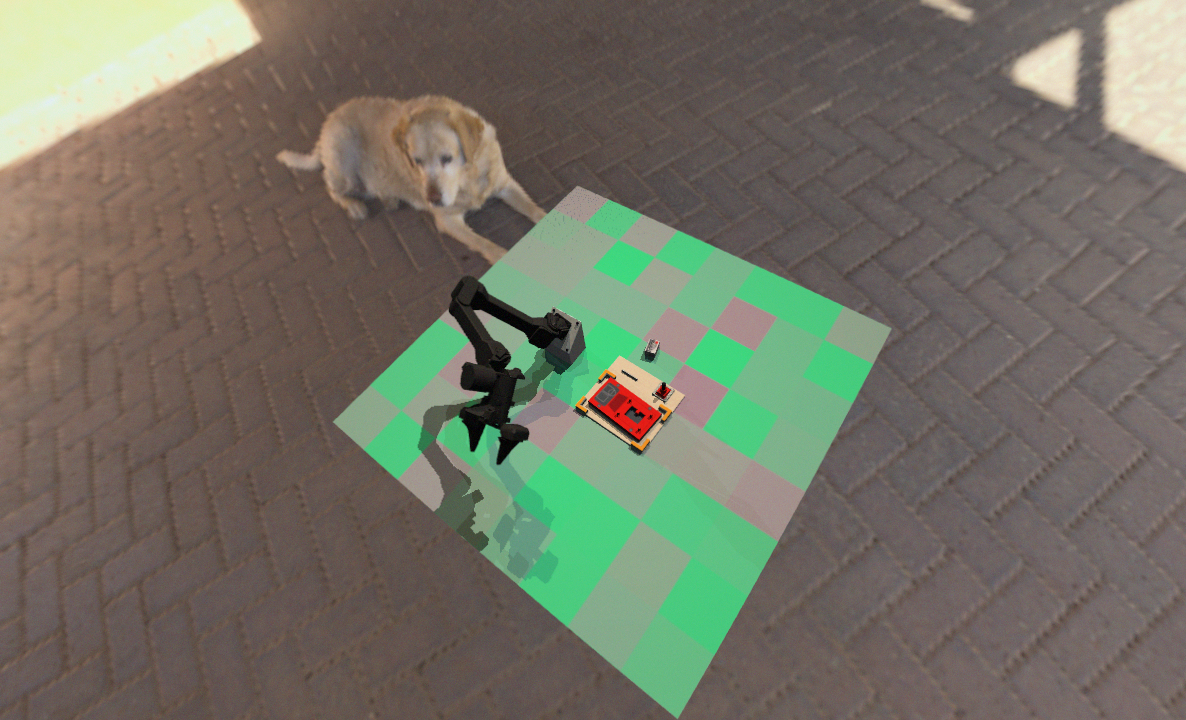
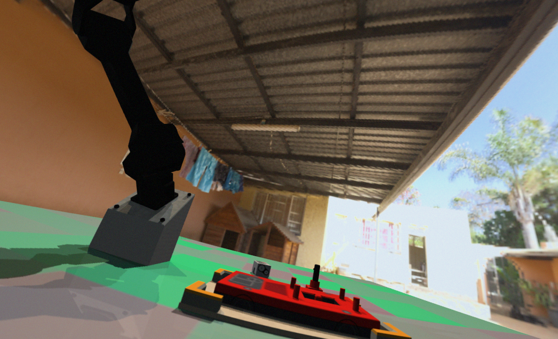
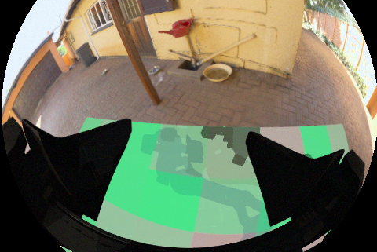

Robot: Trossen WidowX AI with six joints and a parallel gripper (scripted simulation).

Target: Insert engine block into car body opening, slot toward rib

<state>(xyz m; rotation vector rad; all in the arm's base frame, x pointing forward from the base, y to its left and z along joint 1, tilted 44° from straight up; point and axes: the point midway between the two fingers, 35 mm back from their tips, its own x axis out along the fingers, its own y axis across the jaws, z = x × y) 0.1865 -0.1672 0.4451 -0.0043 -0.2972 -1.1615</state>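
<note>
Right now the engine block is 20 mm ahead of my gripper tip, 620 mm to the left of it and 270 mm below it. From my gripper tip the other things lie so: black post: 140 mm ahead, 520 mm to the left, 250 mm below.
</note>
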